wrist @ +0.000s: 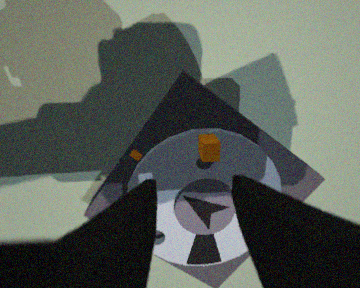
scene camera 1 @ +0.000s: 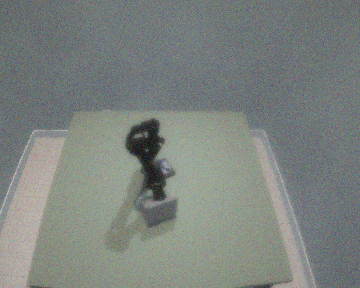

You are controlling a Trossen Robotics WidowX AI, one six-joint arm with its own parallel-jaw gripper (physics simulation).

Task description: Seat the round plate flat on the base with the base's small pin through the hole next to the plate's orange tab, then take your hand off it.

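Places are measured from the arm's base along level axes (x ahead, y left, z up), in metres.
Where they show: gripper, fingertip midpoint: [wrist: 194, 187] [scene camera 1: 153, 159]; arm's base, origin of the base link: [scene camera 1: 159, 198].
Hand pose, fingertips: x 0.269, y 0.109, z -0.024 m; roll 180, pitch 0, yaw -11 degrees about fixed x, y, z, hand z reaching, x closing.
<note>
Things, the pixels of their top centre, and the offset from my fingertips. "spot": a spot on its surface instead. Level surfaces: height alone.
- square grey-purple base, surface spot: [wrist: 185, 102] spot: 0.023 m left, 0.004 m ahead, 0.069 m down
- dark hole, surface spot: [wrist: 203, 164] spot: 0.022 m right, 0.007 m ahead, 0.069 m down
- small orange mark, surface spot: [wrist: 136, 155] spot: 0.004 m right, 0.035 m back, 0.068 m down
- second plate hole, surface spot: [wrist: 159, 238] spot: 0.070 m right, 0.037 m back, 0.064 m down
- black wedge, surface spot: [wrist: 204, 249] spot: 0.084 m right, 0.006 m back, 0.060 m down
- green table top, its level: 0.093 m down
The round pale plate [wrist: 265, 175] [scene camera 1: 164, 167] lies over the square grey-purple base [wrist: 185, 102]. Its orange tab [wrist: 209, 148] is at the far rim in the wrist view, with a dark hole [wrist: 203, 164] beside it. No pin can be made out in that hole. A small orange mark [wrist: 136, 155] is on the base, left of the tab and outside the plate's rim. The plate's raised centre [wrist: 205, 206] bears a dark arrow. I cannot tell whether the plate lies fully flat. My gripper [wrist: 194, 187] is partly open and empty, its fingertips over the plate on either side of the centre.
A second plate hole [wrist: 159, 237] is partly behind the left finger, and a black wedge [wrist: 204, 249] marks the near rim. The green table top [scene camera 1: 225, 215] surrounds the base. The arm's grey mount [scene camera 1: 161, 212] stands nearer the scene camera. Arm shadows darken much of the base.
</note>
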